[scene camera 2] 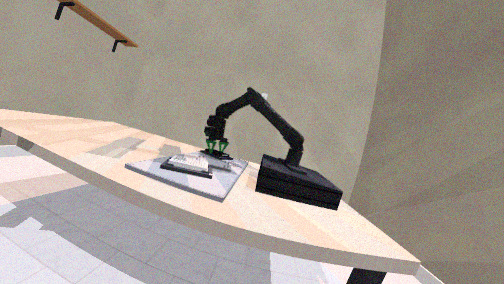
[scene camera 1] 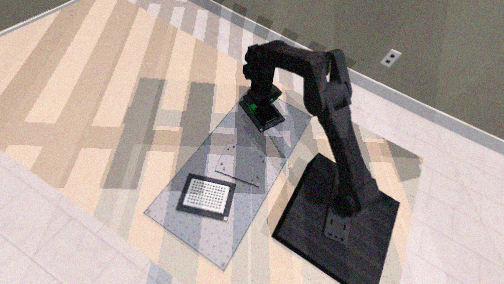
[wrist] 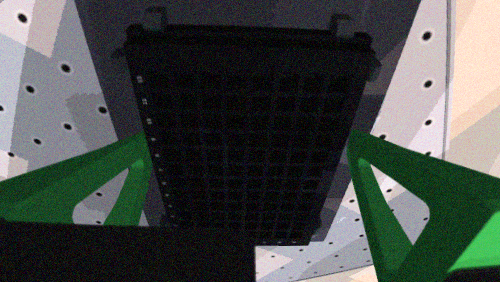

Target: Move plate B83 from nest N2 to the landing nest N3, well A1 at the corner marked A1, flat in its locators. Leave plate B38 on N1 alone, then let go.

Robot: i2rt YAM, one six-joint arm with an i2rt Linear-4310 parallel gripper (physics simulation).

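A black well plate [scene camera 1: 270, 116] [wrist: 240, 165] lies in a dark nest [scene camera 1: 261, 128] [wrist: 107, 65] at the board's far end. It looks flat between its locators; small marks run along its left edge in the wrist view. My gripper [scene camera 1: 264, 102] [scene camera 2: 217, 151] [wrist: 250, 141] is open, its green fingertips beside the plate's two long sides; contact cannot be told. A white well plate [scene camera 1: 206, 196] [scene camera 2: 187, 163] sits in a dark nest [scene camera 1: 229, 204] [scene camera 2: 200, 174] at the near end. Between them is a bare grey nest [scene camera 1: 240, 167] with small locator pins. Plate and nest names are unreadable.
The nests stand on a perforated metal board [scene camera 1: 215, 245] [scene camera 2: 220, 192]. The arm's black base block [scene camera 1: 300, 210] [scene camera 2: 300, 185] stands beside the board. The wooden table [scene camera 2: 320, 235] has its edge in front. A wall shelf [scene camera 2: 97, 22] hangs far behind.
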